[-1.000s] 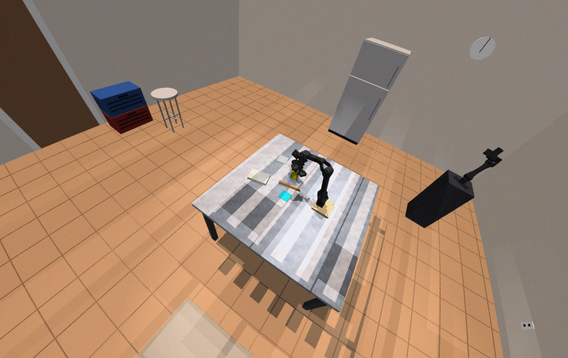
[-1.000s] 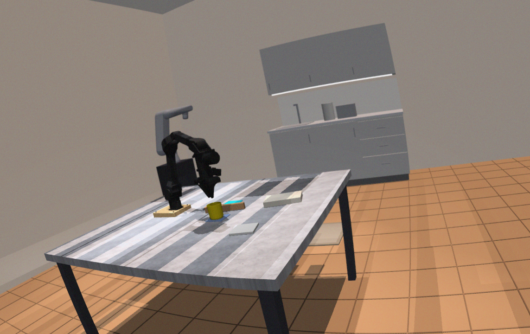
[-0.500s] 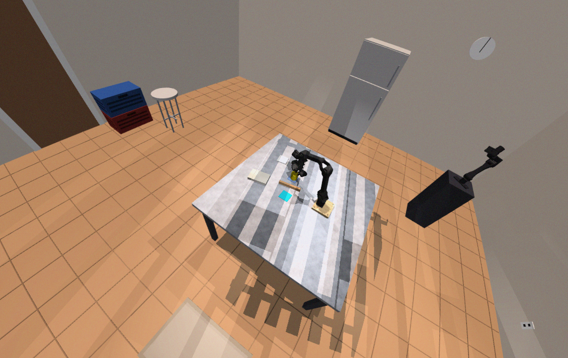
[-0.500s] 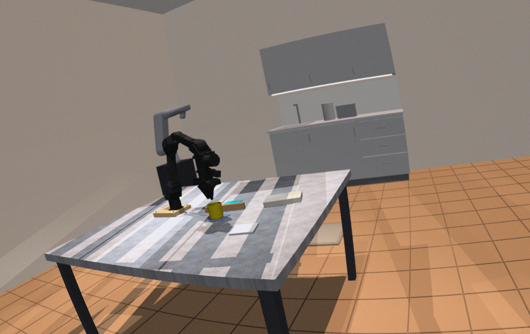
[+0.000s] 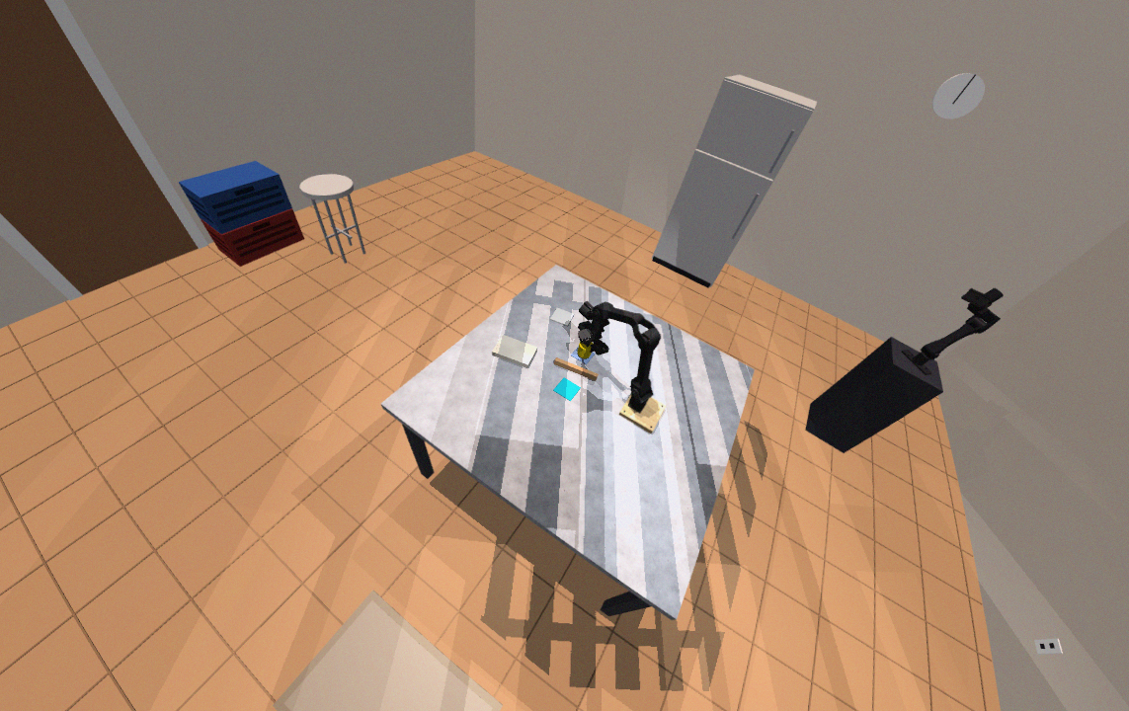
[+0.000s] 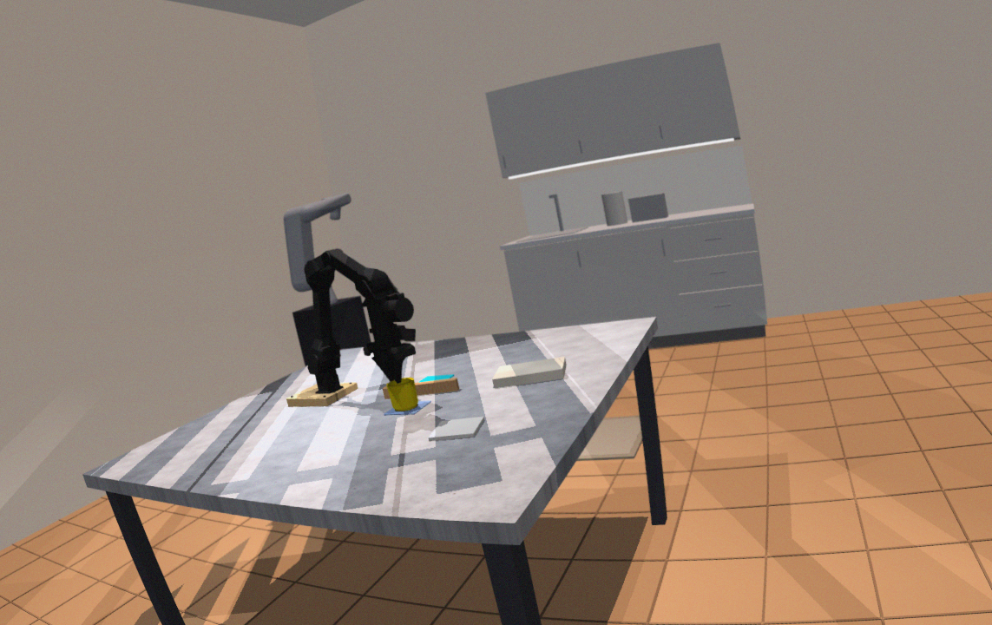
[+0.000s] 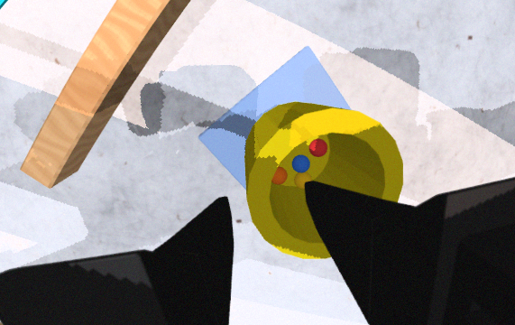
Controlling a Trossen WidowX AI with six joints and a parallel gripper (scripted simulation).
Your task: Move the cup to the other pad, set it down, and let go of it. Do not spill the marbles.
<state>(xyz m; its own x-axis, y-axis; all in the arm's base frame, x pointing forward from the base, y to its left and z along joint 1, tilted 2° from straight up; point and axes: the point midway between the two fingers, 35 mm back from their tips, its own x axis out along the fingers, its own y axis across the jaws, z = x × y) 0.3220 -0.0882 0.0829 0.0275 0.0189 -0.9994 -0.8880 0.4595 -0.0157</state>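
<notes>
The yellow cup is 20 mm ahead of my gripper tip, 10 mm to the right of it and 30 mm below it. Also, from my gripper tip: blue pad: 30 mm ahead, 10 mm to the right, 80 mm below; red marble: 40 mm ahead, 20 mm to the right, 50 mm below; wooden bar: 100 mm to the left, 60 mm below.
</notes>
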